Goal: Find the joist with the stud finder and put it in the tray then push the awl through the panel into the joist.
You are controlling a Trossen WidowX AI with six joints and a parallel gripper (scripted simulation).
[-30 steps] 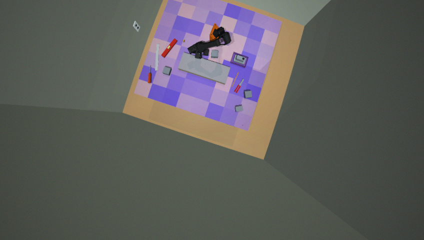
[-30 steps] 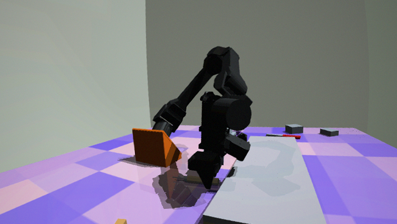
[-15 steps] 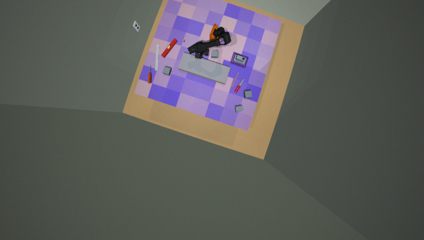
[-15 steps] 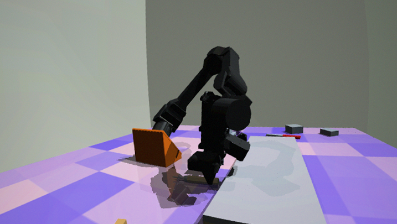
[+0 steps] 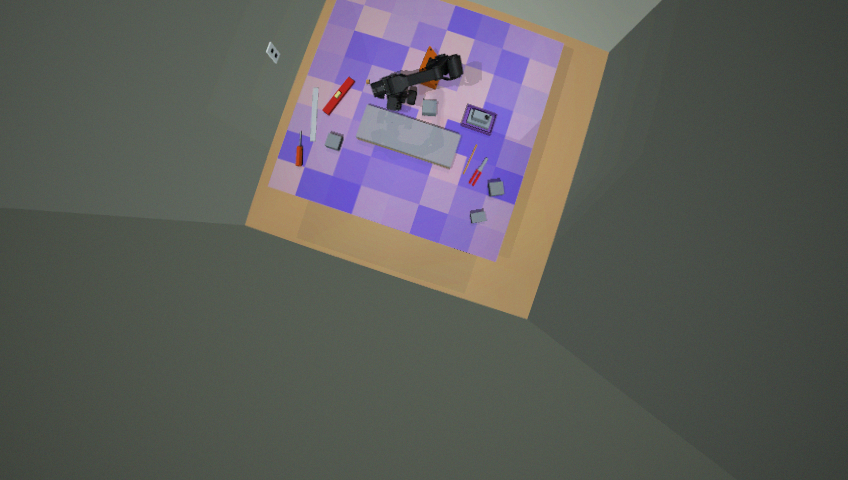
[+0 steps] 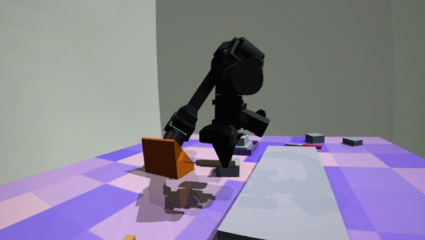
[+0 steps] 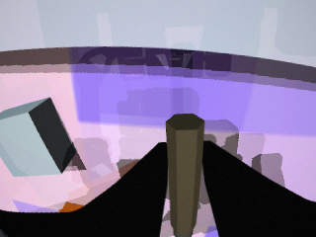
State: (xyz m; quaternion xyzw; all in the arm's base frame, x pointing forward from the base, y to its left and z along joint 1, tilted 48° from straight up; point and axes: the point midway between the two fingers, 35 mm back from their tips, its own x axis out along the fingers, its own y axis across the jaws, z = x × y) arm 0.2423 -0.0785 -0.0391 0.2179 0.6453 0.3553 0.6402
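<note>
The awl is 5 cm behind my gripper tip and 1 cm to the right of it. Also, from my gripper tip: purple tray 42 cm to the left, 11 cm behind, 7 cm below; tan cube 22 cm to the right, 8 cm behind, 7 cm below; red level 34 cm to the right, 6 cm below, 5 cm ahead.
</note>
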